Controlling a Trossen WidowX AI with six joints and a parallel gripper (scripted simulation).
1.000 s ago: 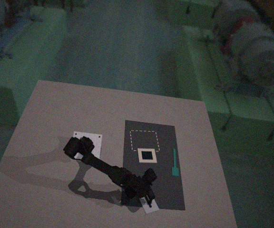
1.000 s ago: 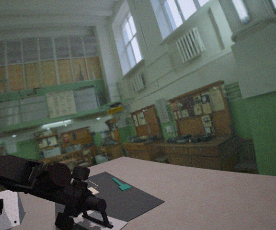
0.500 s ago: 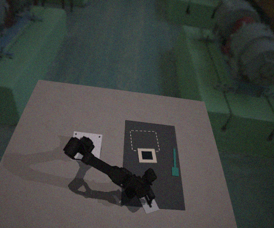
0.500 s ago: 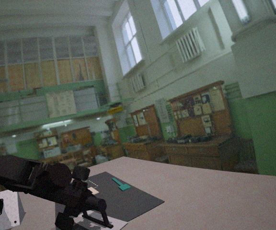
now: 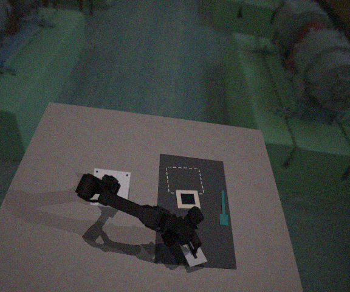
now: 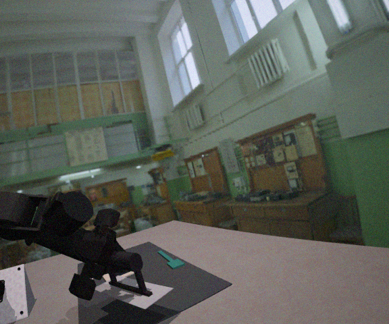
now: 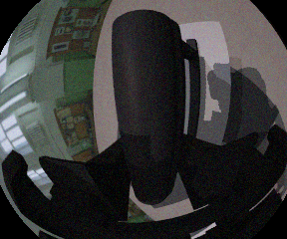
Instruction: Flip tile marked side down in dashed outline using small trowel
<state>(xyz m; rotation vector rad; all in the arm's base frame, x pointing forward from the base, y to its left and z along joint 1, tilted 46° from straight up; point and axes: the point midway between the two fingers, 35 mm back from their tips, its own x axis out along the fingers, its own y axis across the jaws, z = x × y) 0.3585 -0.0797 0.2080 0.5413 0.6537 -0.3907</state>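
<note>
Now: the tile 20 mm behind my gripper tip, 250 mm to the left of it and 100 mm below it. Also, from my gripper tip: teal trowel (150 mm ahead, 210 mm to the left, 100 mm below).
</note>
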